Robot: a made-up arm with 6 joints.
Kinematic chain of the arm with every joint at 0, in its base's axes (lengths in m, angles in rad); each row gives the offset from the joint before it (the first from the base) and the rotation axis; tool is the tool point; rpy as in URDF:
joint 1: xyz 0 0 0.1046 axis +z
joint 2: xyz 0 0 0 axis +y
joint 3: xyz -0.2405 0 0.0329 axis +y
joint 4: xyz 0.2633 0 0.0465 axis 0.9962 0 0.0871
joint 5: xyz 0 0 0 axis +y
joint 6: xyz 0.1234 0 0.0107 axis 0.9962 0 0.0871
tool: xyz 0 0 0 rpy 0 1.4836 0
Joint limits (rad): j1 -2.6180..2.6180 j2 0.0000..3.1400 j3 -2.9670..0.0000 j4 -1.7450..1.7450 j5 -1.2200..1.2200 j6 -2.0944..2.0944
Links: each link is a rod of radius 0.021 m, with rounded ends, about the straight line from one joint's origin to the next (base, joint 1, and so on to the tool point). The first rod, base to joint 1, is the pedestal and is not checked.
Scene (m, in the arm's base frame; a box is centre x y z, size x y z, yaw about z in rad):
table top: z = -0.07
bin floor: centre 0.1 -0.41 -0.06 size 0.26 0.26 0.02 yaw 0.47
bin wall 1: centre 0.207 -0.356 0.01 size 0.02 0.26 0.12 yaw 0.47
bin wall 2: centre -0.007 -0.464 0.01 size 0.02 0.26 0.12 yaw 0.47
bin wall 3: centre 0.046 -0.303 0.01 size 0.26 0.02 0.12 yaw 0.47
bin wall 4: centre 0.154 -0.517 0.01 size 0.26 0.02 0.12 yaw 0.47
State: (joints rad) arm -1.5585 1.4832 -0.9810 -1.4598 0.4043 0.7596
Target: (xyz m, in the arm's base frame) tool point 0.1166 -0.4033 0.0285
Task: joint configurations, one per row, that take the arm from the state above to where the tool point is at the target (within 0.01 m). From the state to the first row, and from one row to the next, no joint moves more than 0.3 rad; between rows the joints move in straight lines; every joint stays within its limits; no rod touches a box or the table.
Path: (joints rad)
1: -1.3897 1.7744 -1.0636 -1.4674 0.3192 0.7596
2: -1.2210 2.0656 -1.1462 -1.4749 0.2341 0.7596

